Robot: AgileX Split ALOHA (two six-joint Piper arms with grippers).
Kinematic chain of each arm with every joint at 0, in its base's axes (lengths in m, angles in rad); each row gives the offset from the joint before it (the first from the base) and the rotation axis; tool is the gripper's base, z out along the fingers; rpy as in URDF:
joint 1: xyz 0 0 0.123 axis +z
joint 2: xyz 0 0 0 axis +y
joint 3: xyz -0.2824 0 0.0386 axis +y
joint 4: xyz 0.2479 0 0.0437 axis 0.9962 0 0.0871
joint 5: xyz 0 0 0 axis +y
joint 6: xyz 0.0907 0 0.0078 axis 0.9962 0 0.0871
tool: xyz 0 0 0 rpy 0 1.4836 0
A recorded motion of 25 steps. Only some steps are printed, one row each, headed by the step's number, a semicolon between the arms.
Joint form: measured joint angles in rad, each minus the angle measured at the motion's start. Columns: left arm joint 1, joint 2, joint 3, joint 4, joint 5, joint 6; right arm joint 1, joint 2, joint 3, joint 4, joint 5, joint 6.
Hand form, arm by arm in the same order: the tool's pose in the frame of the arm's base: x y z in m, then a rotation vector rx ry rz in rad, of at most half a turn. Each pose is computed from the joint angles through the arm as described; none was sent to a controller.
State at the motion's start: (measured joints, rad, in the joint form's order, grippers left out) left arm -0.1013 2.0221 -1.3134 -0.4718 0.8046 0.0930; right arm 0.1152 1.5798 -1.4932 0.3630 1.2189 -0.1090
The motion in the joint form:
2: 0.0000 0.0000 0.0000 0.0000 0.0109 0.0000; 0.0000 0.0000 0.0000 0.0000 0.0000 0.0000
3: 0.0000 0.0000 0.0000 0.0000 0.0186 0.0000; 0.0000 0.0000 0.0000 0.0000 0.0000 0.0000
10: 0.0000 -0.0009 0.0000 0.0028 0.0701 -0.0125; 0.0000 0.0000 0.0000 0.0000 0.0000 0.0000
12: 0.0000 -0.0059 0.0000 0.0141 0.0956 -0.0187; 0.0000 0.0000 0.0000 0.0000 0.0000 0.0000
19: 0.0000 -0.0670 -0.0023 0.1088 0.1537 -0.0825; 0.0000 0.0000 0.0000 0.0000 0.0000 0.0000
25: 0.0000 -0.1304 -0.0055 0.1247 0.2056 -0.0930; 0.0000 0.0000 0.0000 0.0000 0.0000 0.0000
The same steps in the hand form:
2: 0.3857 -0.0695 0.1478 -0.1621 2.9587 -0.5458; 0.3176 0.0673 0.3472 -0.2185 2.7412 0.5060
3: 0.3851 -0.0697 0.1477 -0.1603 2.9659 -0.5487; 0.3176 0.0673 0.3472 -0.2185 2.7412 0.5060
10: 0.3804 -0.0704 0.1478 -0.1640 3.0149 -0.5661; 0.3176 0.0673 0.3472 -0.2185 2.7412 0.5060
12: 0.3779 -0.0701 0.1494 -0.1551 3.0374 -0.5627; 0.3176 0.0673 0.3472 -0.2185 2.7412 0.5060
19: 0.3700 -0.0642 0.1707 -0.1369 3.0570 -0.4705; 0.3176 0.0673 0.3472 -0.2185 2.7412 0.5060
25: 0.3620 -0.0632 0.1945 -0.1120 3.0454 -0.4666; 0.3176 0.0673 0.3472 -0.2185 2.7412 0.5060

